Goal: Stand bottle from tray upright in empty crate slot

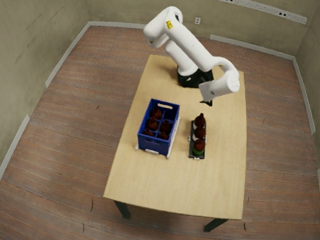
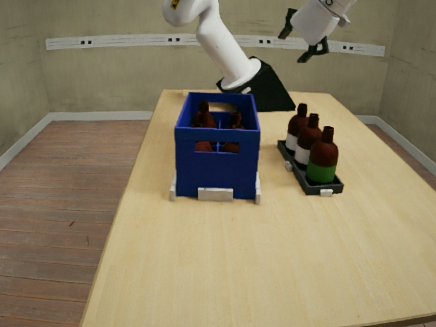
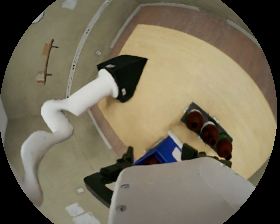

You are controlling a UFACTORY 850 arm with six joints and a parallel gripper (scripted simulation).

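My hand is 110 mm short of the dark tray, 50 mm to the right of it and 300 mm above it. From my hand the other things lie so: blue crate: 130 mm ahead, 200 mm to the right, 230 mm below.
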